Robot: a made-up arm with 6 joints.
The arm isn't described. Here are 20 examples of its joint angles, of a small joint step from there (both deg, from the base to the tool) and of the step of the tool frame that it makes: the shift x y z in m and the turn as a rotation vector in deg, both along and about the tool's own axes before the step.
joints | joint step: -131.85 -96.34 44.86 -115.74 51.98 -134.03 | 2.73 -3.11 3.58 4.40 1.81 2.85
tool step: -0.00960 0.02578 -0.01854 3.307 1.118 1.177
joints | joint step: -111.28 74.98 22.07 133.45 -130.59 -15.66 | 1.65 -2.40 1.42 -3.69 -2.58 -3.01
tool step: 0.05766 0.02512 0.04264 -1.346 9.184 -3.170
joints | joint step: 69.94 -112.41 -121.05 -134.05 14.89 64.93 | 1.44 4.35 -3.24 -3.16 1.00 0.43
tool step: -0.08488 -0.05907 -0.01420 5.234 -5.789 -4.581
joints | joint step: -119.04 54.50 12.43 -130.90 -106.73 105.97 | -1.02 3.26 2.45 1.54 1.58 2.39
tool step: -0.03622 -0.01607 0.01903 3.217 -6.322 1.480
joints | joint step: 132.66 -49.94 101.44 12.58 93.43 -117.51 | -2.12 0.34 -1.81 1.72 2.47 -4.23
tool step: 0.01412 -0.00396 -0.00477 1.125 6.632 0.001
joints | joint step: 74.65 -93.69 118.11 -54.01 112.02 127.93 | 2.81 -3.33 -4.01 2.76 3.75 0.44
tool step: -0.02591 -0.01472 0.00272 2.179 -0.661 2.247
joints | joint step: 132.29 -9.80 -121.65 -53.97 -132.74 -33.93 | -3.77 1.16 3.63 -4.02 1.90 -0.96
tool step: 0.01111 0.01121 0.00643 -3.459 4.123 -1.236
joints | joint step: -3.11 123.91 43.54 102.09 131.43 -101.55 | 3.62 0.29 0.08 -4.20 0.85 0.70
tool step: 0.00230 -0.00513 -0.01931 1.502 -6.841 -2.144
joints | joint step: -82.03 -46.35 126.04 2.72 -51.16 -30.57 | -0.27 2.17 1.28 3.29 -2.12 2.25
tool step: -0.01542 0.01407 -0.01998 -3.008 -5.668 -2.783
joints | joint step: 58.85 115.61 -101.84 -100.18 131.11 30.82 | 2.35 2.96 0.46 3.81 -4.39 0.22
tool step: 0.02573 0.06166 -0.01677 -3.496 1.436 -5.971
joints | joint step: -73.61 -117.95 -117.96 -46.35 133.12 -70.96 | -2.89 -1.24 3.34 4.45 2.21 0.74
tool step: -0.01719 -0.01989 0.00919 -1.516 0.892 8.919
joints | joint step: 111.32 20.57 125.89 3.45 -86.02 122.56 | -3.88 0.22 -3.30 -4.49 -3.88 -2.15
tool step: 0.05112 0.10050 -0.02869 -8.559 7.269 6.676
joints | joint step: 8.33 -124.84 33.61 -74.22 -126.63 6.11 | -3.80 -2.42 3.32 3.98 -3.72 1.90
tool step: -0.03019 0.02587 -0.03158 -4.386 -5.284 -1.688
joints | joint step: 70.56 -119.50 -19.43 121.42 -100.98 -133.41 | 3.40 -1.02 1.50 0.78 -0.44 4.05
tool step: -0.00127 -0.00060 0.00616 -0.162 -7.902 0.659
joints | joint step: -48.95 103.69 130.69 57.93 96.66 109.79 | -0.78 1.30 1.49 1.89 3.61 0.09
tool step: 0.02145 -0.04858 -0.00870 5.481 2.353 -1.607
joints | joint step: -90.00 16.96 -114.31 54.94 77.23 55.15 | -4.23 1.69 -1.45 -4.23 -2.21 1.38
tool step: -0.03119 0.02080 -0.01322 -1.789 -6.519 -7.843
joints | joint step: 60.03 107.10 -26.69 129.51 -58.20 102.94 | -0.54 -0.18 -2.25 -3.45 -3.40 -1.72
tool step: 0.03945 0.02644 -0.01463 -2.131 5.091 0.471
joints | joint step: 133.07 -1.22 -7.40 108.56 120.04 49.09 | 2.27 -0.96 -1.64 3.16 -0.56 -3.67
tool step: 0.05576 0.00147 0.00549 0.673 7.044 -0.571
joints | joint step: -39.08 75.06 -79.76 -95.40 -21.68 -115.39 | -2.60 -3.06 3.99 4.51 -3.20 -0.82
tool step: -0.02011 -0.00128 0.00326 5.212 0.720 -7.140
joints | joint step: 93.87 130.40 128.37 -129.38 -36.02 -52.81 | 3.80 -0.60 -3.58 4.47 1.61 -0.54
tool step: 0.00565 0.00655 -0.01382 -7.617 -5.356 2.174
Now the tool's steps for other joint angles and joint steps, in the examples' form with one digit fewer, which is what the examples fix.
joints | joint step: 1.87 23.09 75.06 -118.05 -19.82 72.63 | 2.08 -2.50 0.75 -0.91 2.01 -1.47
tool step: 0.0325 -0.0218 -0.0084 1.59 4.89 -2.17
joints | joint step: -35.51 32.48 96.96 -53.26 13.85 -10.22 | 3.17 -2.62 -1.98 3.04 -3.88 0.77
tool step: 0.0142 0.0181 -0.0093 -0.38 -1.24 -2.03
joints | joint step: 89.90 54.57 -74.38 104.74 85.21 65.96 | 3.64 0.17 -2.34 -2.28 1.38 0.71
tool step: -0.0389 -0.0219 0.0070 3.75 -3.92 1.87
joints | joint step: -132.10 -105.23 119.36 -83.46 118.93 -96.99 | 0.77 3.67 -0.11 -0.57 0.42 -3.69
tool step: -0.0036 0.0121 0.0053 1.86 5.68 1.39
